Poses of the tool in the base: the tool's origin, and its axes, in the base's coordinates. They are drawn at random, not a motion.
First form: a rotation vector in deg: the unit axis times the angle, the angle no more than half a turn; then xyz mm.
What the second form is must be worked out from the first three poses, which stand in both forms.
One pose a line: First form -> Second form
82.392 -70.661 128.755 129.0 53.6 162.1 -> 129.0 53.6 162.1 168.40 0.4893 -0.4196 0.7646
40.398 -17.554 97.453 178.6 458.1 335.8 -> 178.6 458.1 335.8 106.94 0.3777 -0.1641 0.9112
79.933 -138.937 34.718 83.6 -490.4 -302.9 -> 83.6 -490.4 -302.9 164.01 0.4874 -0.8471 0.2117
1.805 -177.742 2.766 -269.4 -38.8 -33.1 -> -269.4 -38.8 -33.1 177.77 0.0102 -0.9998 0.0156
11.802 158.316 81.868 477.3 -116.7 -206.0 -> 477.3 -116.7 -206.0 178.62 0.0661 0.8863 0.4583
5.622 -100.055 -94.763 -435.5 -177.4 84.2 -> -435.5 -177.4 84.2 137.92 0.0408 -0.7254 -0.6871
